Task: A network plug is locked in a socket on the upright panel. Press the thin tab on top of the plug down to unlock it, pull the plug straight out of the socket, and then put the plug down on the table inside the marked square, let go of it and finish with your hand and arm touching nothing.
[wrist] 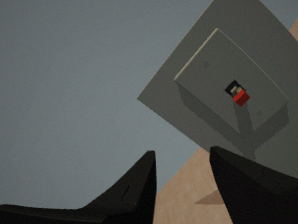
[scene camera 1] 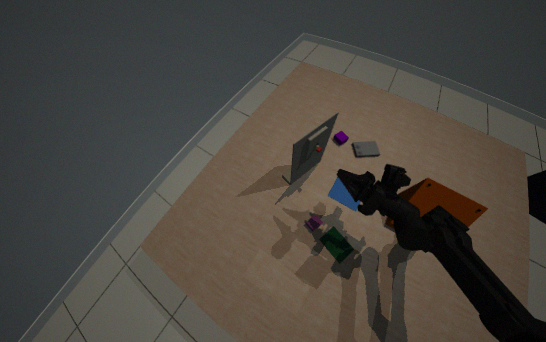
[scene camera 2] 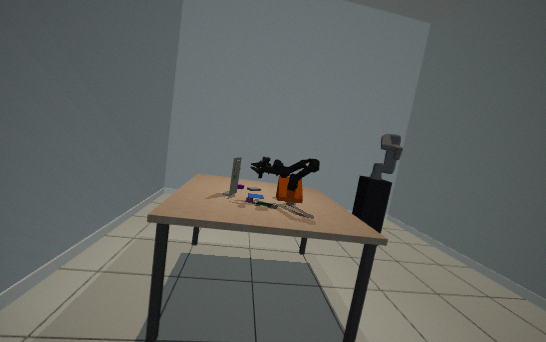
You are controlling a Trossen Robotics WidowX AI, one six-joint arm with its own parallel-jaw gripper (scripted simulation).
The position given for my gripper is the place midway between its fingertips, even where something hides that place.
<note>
In view: my gripper [scene camera 1: 337,171] and a grey upright panel [scene camera 1: 304,157].
My gripper also shows in the wrist view [wrist: 182,155]. The grey upright panel is seen too in the wrist view [wrist: 191,90].
</note>
